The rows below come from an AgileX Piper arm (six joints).
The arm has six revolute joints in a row. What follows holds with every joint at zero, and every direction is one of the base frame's. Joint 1 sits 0.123 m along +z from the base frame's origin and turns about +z. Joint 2 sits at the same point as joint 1 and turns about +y. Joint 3 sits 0.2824 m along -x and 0.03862 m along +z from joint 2 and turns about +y. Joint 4 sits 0.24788 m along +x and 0.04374 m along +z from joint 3 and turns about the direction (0.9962, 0, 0.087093). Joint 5 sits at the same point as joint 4 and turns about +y. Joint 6 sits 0.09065 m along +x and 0.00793 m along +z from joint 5 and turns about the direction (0.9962, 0, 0.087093). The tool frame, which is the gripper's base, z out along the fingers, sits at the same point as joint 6; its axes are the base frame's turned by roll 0, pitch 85.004 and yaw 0 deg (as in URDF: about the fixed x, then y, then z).
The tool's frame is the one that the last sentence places.
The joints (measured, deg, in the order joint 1, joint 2, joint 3, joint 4, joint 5, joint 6), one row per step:
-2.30, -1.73, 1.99, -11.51, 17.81, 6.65
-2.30, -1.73, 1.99, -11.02, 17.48, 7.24
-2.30, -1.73, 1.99, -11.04, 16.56, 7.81
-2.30, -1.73, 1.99, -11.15, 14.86, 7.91
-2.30, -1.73, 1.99, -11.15, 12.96, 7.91
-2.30, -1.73, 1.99, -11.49, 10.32, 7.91
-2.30, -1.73, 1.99, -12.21, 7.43, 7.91
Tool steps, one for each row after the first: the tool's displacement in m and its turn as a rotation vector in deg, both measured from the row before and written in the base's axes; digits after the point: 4 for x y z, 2 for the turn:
0.0001, 0.0003, 0.0005, 1.04, -0.40, -0.02
0.0003, 0.0002, 0.0014, 0.48, -0.96, 0.06
0.0005, 0.0004, 0.0026, -0.11, -1.67, 0.30
0.0005, 0.0005, 0.0029, -0.11, -1.86, 0.37
0.0005, 0.0007, 0.0041, -0.49, -2.57, 0.49
0.0004, 0.0007, 0.0045, -0.88, -2.80, 0.53

